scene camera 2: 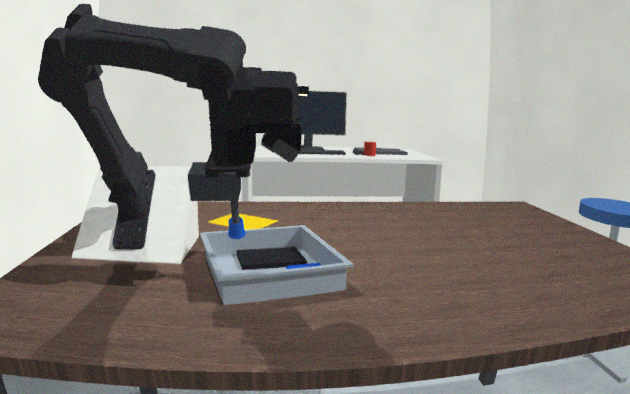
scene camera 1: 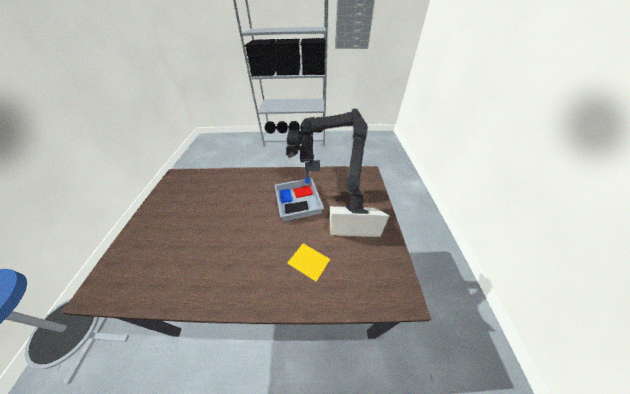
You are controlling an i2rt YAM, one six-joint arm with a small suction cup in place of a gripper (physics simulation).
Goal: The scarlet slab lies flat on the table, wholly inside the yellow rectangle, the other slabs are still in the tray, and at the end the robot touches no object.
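Seen in the pictures: hand, its tool point: (scene camera 2: 236, 234) (scene camera 1: 307, 182); arm's base, origin of its link: (scene camera 2: 135, 209) (scene camera 1: 355, 210).
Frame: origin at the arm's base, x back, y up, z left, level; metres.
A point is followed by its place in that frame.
Note:
The scarlet slab (scene camera 1: 303, 191) @[y -0.074, x -0.268, z -0.206 m] lies in the grey tray (scene camera 1: 303, 216) @[y -0.078, x -0.260, z -0.024 m] (scene camera 2: 285, 288) @[y -0.069, x -0.322, z -0.247 m], in its far right part in scene camera 1; in scene camera 2 the tray wall hides it. A blue slab (scene camera 1: 285, 195) @[y -0.073, x -0.370, z -0.173 m] (scene camera 2: 303, 266) @[y -0.074, x -0.360, z -0.137 m] and a black slab (scene camera 1: 296, 207) @[y -0.074, x -0.300, z -0.083 m] (scene camera 2: 271, 257) @[y -0.074, x -0.300, z -0.088 m] also lie in the tray. My gripper, a blue suction cup (scene camera 1: 307, 180) (scene camera 2: 236, 229), is open and bears nothing. It hangs low over the tray, on the scarlet slab's side, with no contact visible. The yellow rectangle (scene camera 1: 309, 262) @[y -0.086, x -0.223, z 0.226 m] (scene camera 2: 260, 221) @[y -0.086, x -0.271, z 0.220 m] lies on the table apart from the tray, with no slab on it.
My arm stands on a white block (scene camera 1: 355, 223) @[y 0.016, x -0.017, z 0.090 m] (scene camera 2: 172, 215) @[y -0.010, x -0.089, z -0.014 m] beside the tray. A blue stool (scene camera 1: 11, 292) (scene camera 2: 605, 212) stands off the table. A white desk (scene camera 2: 345, 158) with a monitor (scene camera 2: 325, 113) and a red cup (scene camera 2: 369, 148) stands beyond the table.

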